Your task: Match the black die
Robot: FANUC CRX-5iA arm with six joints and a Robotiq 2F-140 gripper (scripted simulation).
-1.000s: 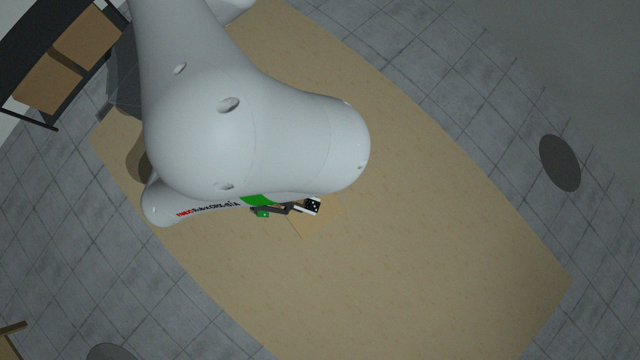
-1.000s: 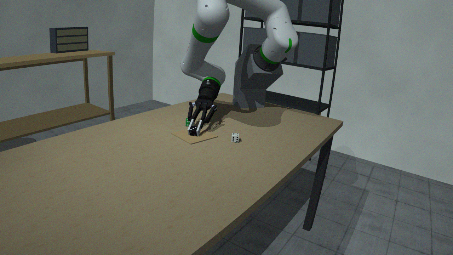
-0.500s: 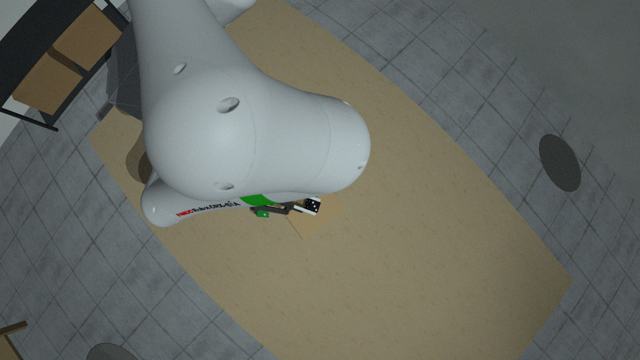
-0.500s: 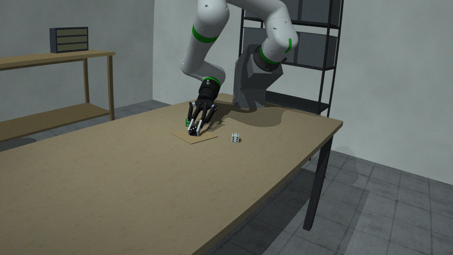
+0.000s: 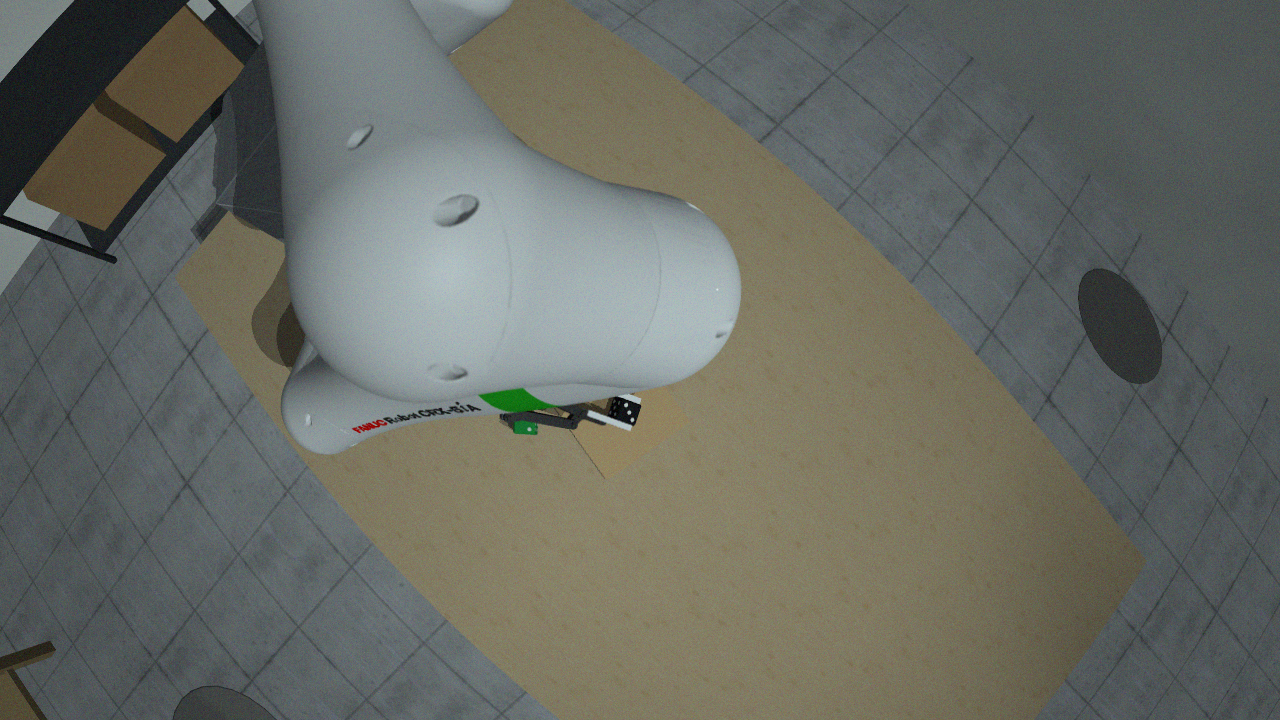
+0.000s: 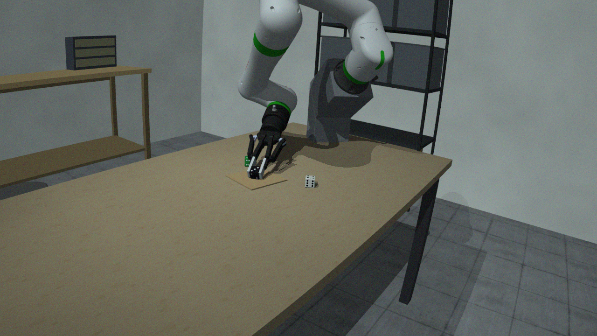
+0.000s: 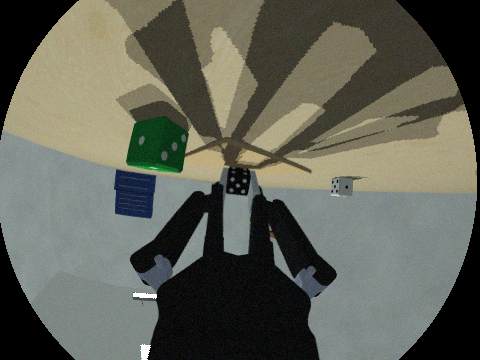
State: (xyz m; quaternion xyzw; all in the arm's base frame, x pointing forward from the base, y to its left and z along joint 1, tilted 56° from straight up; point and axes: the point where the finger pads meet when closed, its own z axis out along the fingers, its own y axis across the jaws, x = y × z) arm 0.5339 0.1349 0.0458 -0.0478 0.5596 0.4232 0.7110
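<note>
The tan mat is 30 mm below my hand, 10 mm to the left of it and 10 mm ahead of it. The rest, counted from my hand: white die: 130 mm to the left, 110 mm behind, 20 mm below; then black die: 10 mm to the left, 10 mm below, 10 mm ahead; then green die: 120 mm to the right, 30 mm behind, 20 mm below.
</note>
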